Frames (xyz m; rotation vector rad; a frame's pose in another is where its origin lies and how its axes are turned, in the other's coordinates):
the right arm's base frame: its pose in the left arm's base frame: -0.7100 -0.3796 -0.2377 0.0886 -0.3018 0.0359
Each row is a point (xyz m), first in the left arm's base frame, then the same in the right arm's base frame.
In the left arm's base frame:
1: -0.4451 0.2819 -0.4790
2: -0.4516 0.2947 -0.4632
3: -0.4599 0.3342 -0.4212
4: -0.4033 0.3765 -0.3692
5: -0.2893 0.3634 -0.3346
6: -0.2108 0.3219 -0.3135
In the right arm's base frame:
1: 0.1954 0.6259 -0.3689
2: 0.1941 0.6403 -0.3531
3: 0.1996 0.6834 -0.3144
4: 0.2701 0.7270 -0.2855
5: 0.3889 0.7113 -0.2851
6: 0.4692 0.6679 -0.2843

